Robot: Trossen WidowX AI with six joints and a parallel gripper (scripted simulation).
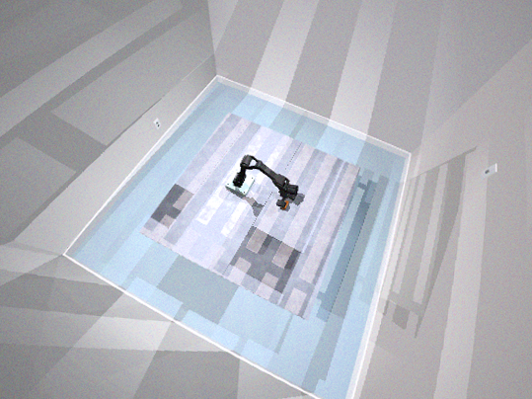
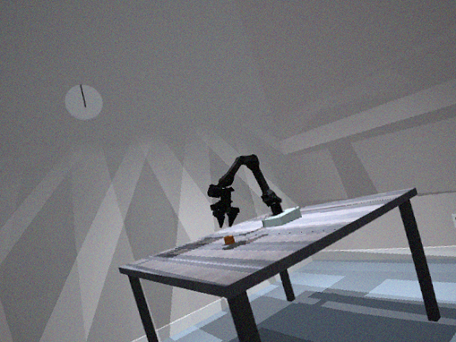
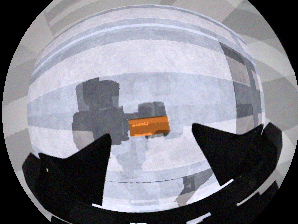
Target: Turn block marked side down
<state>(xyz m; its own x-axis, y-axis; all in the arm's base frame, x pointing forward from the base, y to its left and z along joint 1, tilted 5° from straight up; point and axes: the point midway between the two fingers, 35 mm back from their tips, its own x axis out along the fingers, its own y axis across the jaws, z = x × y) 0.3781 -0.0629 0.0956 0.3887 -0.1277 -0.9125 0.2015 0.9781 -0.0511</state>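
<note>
Now: the block 10 mm behind my gripper tip and 70 mm below it.
</note>
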